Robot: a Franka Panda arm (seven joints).
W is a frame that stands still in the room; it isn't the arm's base.
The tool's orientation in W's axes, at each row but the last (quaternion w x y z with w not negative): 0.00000 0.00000 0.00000 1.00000; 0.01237 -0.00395 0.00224 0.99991; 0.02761 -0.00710 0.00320 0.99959; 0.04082 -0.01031 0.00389 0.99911; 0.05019 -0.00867 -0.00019 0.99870; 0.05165 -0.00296 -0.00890 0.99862; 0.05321 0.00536 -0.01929 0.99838; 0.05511 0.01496 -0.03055 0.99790; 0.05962 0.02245 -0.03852 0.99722; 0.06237 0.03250 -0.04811 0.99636; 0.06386 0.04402 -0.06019 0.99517; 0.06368 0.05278 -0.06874 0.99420; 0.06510 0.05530 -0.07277 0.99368
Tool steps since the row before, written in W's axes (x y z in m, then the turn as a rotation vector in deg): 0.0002 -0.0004 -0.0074 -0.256 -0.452 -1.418; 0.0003 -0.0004 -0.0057 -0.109 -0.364 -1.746; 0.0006 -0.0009 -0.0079 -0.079 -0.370 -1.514; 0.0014 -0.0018 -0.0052 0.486 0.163 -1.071; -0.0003 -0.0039 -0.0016 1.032 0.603 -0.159; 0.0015 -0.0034 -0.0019 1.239 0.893 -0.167; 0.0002 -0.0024 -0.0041 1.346 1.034 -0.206; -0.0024 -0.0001 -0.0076 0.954 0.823 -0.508; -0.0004 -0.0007 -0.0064 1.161 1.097 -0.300; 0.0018 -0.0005 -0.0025 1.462 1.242 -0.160; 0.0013 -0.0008 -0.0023 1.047 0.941 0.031; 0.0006 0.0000 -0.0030 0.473 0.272 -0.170; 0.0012 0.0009 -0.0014 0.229 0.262 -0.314
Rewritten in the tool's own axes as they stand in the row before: -0.0002 0.0004 -0.0074 0.256 0.452 -1.418; -0.0003 0.0004 -0.0057 0.114 0.359 -1.747; -0.0005 0.0008 -0.0079 0.080 0.365 -1.515; -0.0014 0.0016 -0.0052 -0.449 -0.210 -1.079; -0.0001 0.0039 -0.0016 -0.963 -0.703 -0.177; -0.0018 0.0033 -0.0019 -1.139 -1.013 -0.191; -0.0005 0.0025 -0.0040 -1.231 -1.163 -0.235; 0.0021 0.0008 -0.0076 -0.875 -0.892 -0.533; 0.0000 0.0012 -0.0063 -1.038 -1.204 -0.339; -0.0020 0.0005 -0.0023 -1.308 -1.398 -0.197; -0.0016 0.0009 -0.0021 -0.917 -1.069 -0.004; -0.0009 0.0003 -0.0029 -0.453 -0.308 -0.161; -0.0012 -0.0009 -0.0014 -0.231 -0.245 -0.326
